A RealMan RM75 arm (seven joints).
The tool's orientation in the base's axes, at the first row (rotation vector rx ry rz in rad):
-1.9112, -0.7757, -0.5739
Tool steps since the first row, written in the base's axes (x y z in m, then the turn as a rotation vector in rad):
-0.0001, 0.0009, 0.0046, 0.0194, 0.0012, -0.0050
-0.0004, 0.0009, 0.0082, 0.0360, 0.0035, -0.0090
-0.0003, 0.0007, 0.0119, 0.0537, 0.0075, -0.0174
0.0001, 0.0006, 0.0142, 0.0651, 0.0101, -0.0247
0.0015, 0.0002, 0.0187, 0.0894, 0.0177, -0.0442
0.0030, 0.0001, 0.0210, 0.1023, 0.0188, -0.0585
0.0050, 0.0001, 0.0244, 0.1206, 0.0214, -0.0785
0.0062, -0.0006, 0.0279, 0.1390, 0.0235, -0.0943
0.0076, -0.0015, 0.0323, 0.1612, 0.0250, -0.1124
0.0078, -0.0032, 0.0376, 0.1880, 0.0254, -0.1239
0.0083, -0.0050, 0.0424, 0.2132, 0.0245, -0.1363
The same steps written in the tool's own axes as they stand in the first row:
0.0033, -0.0031, -0.0012, 0.0103, 0.0166, 0.0045
0.0055, -0.0055, -0.0027, 0.0196, 0.0303, 0.0093
0.0080, -0.0076, -0.0045, 0.0272, 0.0468, 0.0176
0.0098, -0.0087, -0.0055, 0.0309, 0.0586, 0.0238
0.0137, -0.0102, -0.0077, 0.0365, 0.0853, 0.0406
0.0162, -0.0105, -0.0087, 0.0360, 0.1029, 0.0485
0.0199, -0.0111, -0.0101, 0.0358, 0.1273, 0.0606
0.0229, -0.0121, -0.0121, 0.0384, 0.1494, 0.0705
0.0266, -0.0134, -0.0147, 0.0419, 0.1759, 0.0810
0.0298, -0.0159, -0.0185, 0.0527, 0.2020, 0.0880
0.0329, -0.0178, -0.0222, 0.0614, 0.2281, 0.0941

